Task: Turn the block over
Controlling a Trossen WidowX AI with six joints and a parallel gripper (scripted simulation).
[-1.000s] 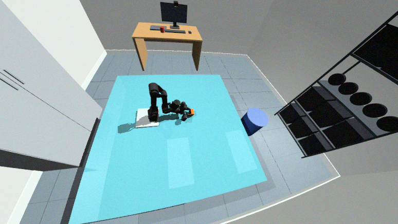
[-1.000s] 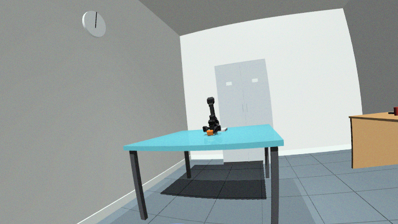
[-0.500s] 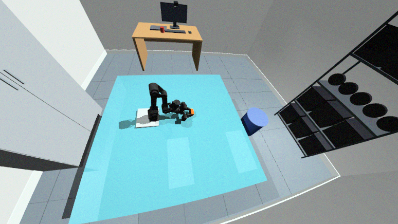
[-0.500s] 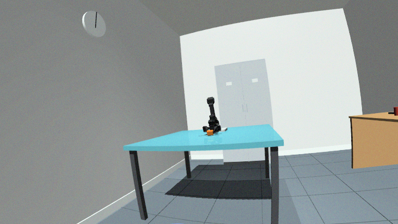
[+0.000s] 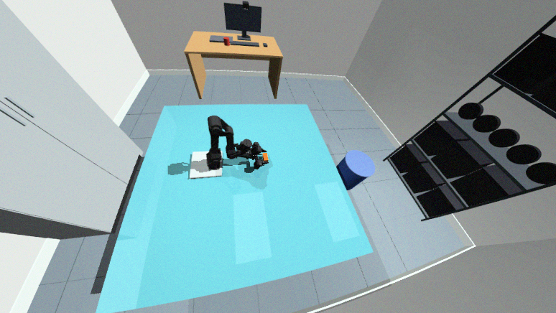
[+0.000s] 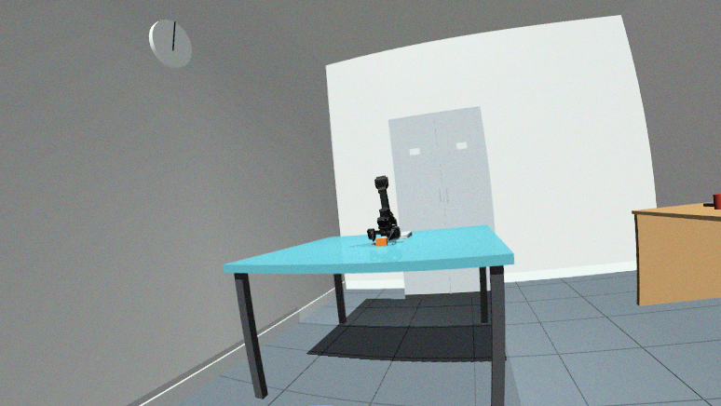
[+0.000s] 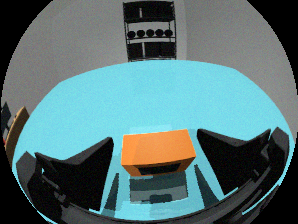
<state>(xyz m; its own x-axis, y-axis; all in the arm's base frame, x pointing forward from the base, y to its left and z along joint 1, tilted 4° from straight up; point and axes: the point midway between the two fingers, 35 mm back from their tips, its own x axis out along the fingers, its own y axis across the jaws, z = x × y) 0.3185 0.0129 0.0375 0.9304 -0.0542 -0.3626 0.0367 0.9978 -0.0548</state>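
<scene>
Right now the orange block is 2 cm behind my gripper tip and 1 cm below it.
</scene>
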